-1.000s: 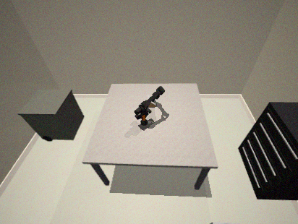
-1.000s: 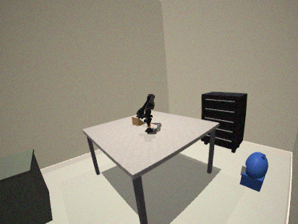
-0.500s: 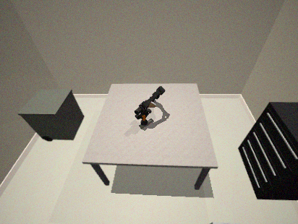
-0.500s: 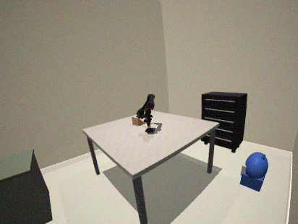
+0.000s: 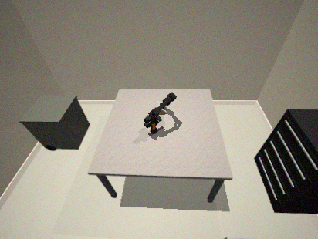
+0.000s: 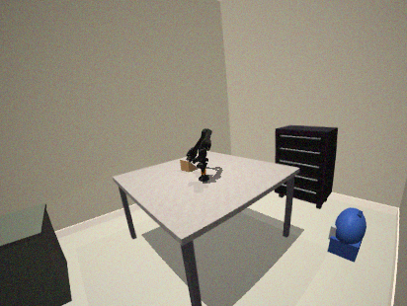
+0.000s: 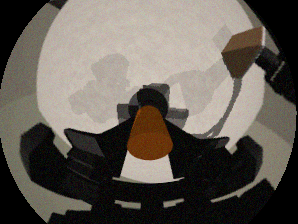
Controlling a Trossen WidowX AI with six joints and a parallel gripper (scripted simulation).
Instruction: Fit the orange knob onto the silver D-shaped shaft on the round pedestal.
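The dark round pedestal lies 3 cm below my gripper tip. From my gripper tip the other things lie so: orange knob (3 cm above).
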